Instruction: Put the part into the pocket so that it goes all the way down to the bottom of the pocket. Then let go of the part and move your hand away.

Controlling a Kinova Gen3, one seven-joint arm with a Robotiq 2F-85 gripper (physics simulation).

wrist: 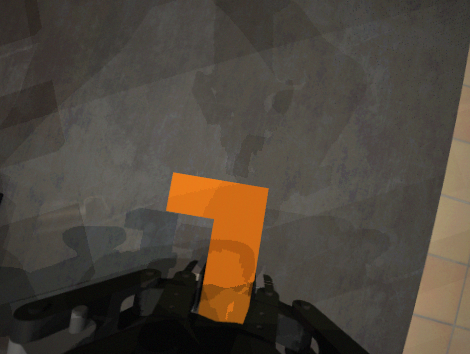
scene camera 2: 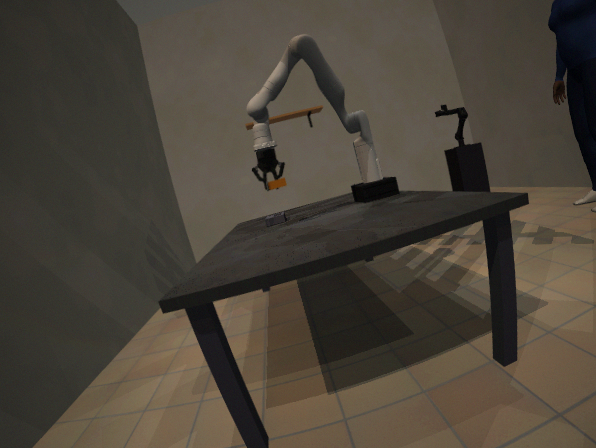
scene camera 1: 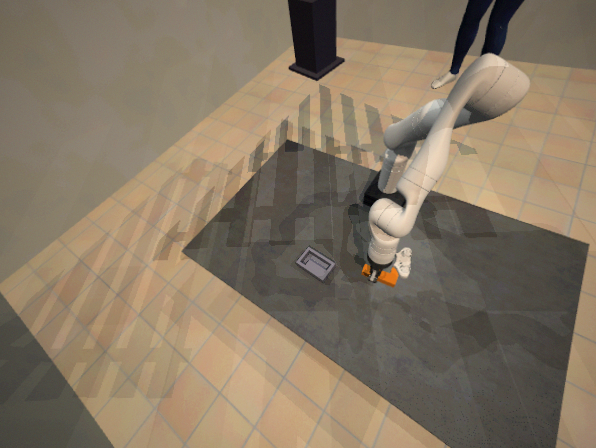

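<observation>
An orange L-shaped part is held in the air, well above the table. My gripper is shut on the long leg of the part, near its end; the short leg points to the left in the wrist view. The grey block with the pocket lies on the table. In the scene camera 1 view the block is to the left of the gripper, and its recess shows an L-shaped outline. The block does not show in the wrist view.
The dark table carries the arm's black base. A dark pedestal and a standing person are on the floor away from the table.
</observation>
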